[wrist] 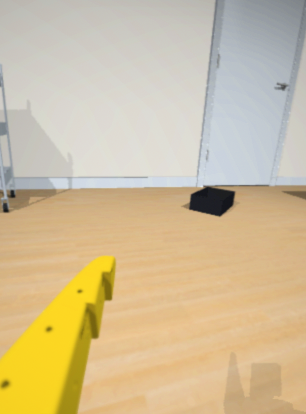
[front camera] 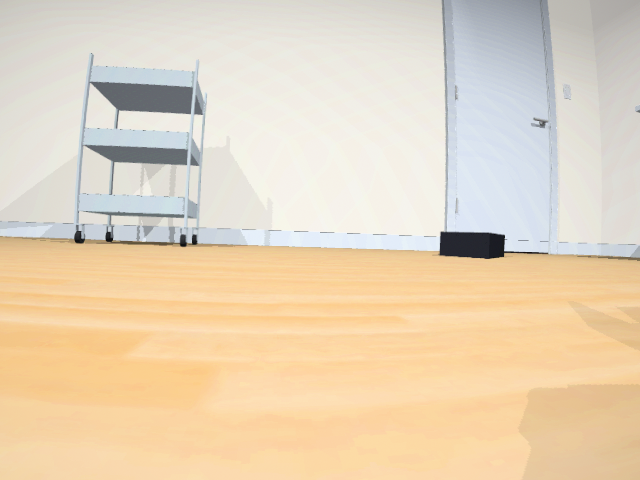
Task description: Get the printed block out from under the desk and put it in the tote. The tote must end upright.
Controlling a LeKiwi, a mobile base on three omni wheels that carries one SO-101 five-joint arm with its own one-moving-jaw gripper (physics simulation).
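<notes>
A black open-topped tote stands upright on the wooden floor near the door, right of centre in both views. My gripper is fully open: one yellow notched jaw shows at the lower left of the wrist view, and the moving jaw is out of the picture. The jaw is in the air above the floor, well short of the tote. No thing touches the visible jaw. The printed block and the desk do not show clearly in either view.
A three-tier grey cart on black casters stands at the left by the wall. A grey-blue door is behind the tote. Shadows fall on the floor at the right, and a small pale edge shows at the front view's right border.
</notes>
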